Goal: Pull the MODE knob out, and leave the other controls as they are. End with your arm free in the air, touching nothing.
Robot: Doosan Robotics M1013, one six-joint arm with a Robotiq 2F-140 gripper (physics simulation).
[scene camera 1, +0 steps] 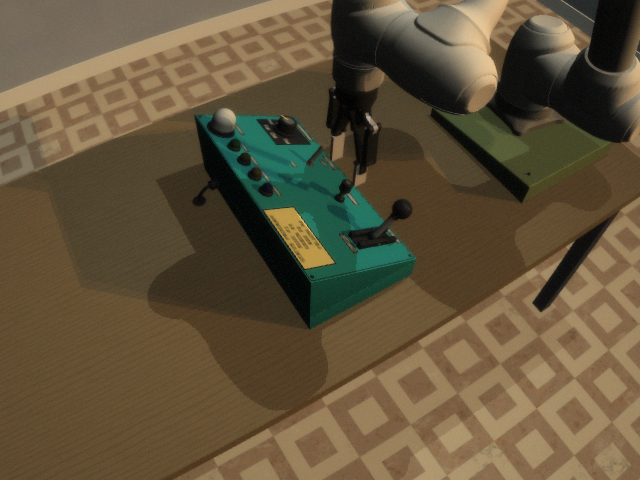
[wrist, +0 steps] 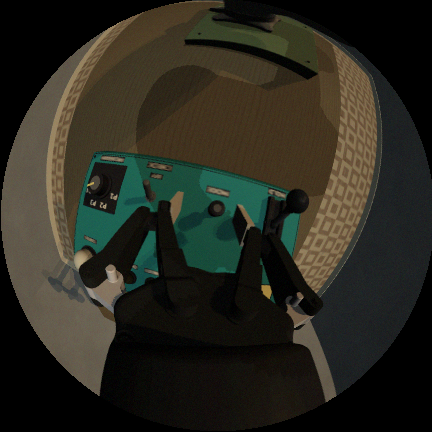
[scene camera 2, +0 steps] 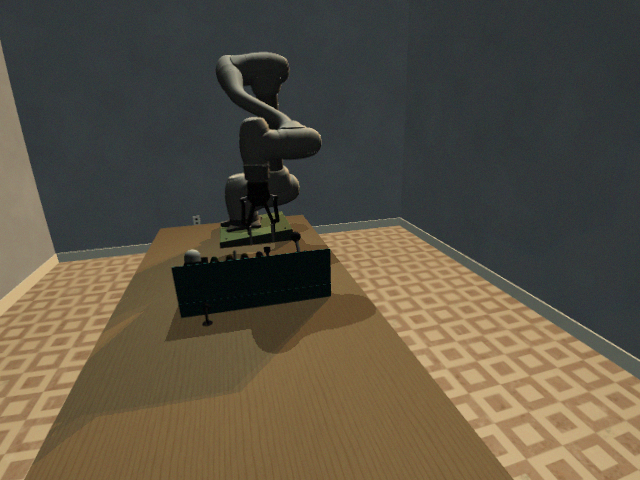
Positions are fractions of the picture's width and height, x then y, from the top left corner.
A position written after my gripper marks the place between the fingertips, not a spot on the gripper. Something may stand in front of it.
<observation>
I see my gripper (scene camera 1: 0.54, 0.36) and a teal control console (wrist: 0.48, 0.56).
My gripper shows as well in the wrist view (wrist: 0.48, 0.48) and in scene camera 2 (scene camera 2: 0.41, 0.50).
</observation>
